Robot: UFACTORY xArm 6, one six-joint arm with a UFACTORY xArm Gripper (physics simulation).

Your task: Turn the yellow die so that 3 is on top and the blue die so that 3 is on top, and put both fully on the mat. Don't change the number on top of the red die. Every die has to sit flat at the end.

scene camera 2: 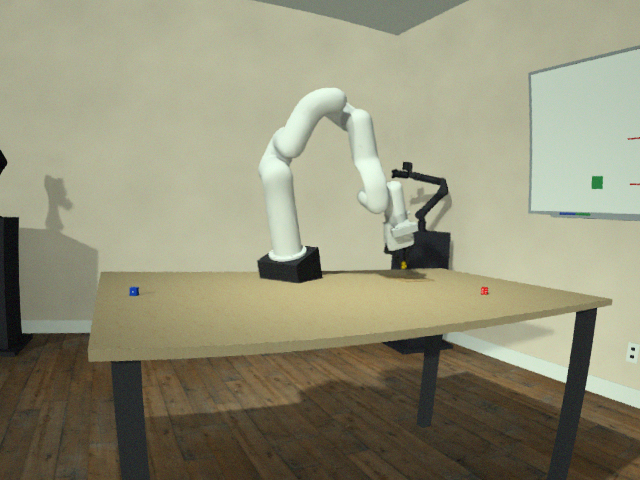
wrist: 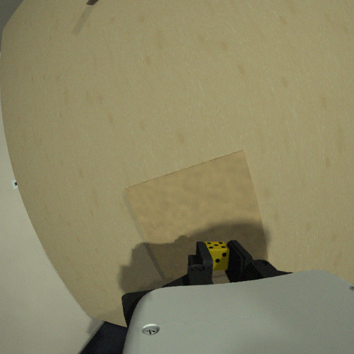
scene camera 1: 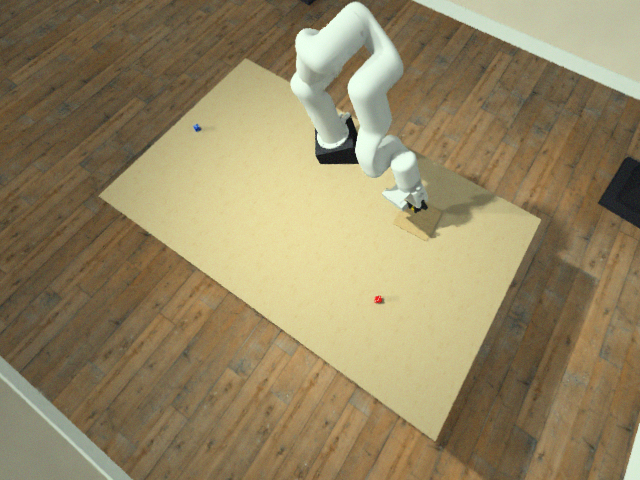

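Note:
My gripper (scene camera 1: pixel 417 207) (scene camera 2: pixel 403 259) (wrist: pixel 214 256) points down and is shut on the yellow die (scene camera 2: pixel 403 265) (wrist: pixel 218 257), holding it above the mat (scene camera 1: pixel 413 228) (wrist: pixel 195 200). In the wrist view the die's upper visible face has several pips; two pips show on the face below it, partly hidden by a finger. The blue die (scene camera 1: pixel 196 127) (scene camera 2: pixel 134 291) sits at the table's far left, off the mat. The red die (scene camera 1: pixel 378 299) (scene camera 2: pixel 484 290) sits on the table, apart from the mat. Their top numbers are too small to tell.
The wooden table (scene camera 1: pixel 248 222) (scene camera 2: pixel 310 315) (wrist: pixel 150 100) bears the mat, the dice and the arm's black base (scene camera 1: pixel 336 153) (scene camera 2: pixel 289 269). The gripper's shadow falls across the mat's near part in the wrist view. A black arm on a stand (scene camera 2: pixel 434 248) is behind the table.

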